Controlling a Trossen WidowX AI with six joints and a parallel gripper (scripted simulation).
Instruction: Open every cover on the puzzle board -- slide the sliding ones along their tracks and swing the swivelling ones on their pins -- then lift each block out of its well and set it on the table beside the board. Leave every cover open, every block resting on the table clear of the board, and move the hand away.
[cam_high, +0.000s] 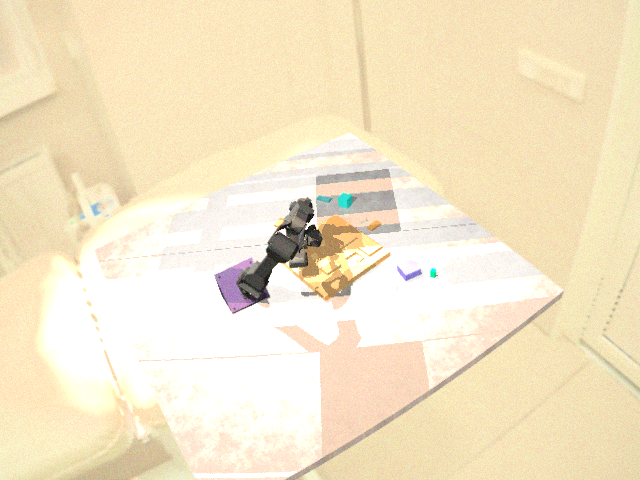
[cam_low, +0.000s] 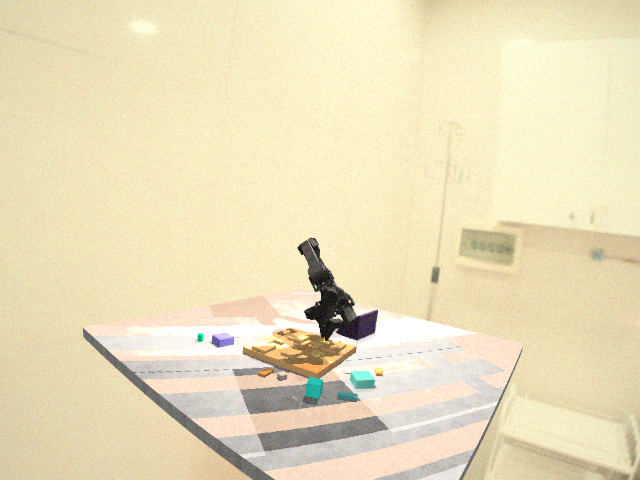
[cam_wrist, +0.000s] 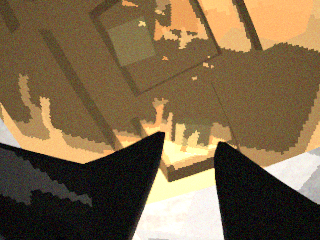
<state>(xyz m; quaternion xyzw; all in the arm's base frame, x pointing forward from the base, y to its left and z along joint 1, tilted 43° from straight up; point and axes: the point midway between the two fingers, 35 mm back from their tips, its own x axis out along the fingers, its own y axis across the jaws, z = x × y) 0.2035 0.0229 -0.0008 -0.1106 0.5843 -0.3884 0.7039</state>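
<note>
Right now the teal block is 150 mm ahead of my gripper tip, 270 mm to the left of it and 10 mm below it. From my gripper tip the other things lie so: purple block: 290 mm ahead, 230 mm to the right, 10 mm below; cyan cube: 310 mm ahead, 220 mm to the left, 10 mm below; small grey piece: 310 mm ahead, 90 mm to the left, 20 mm below.
</note>
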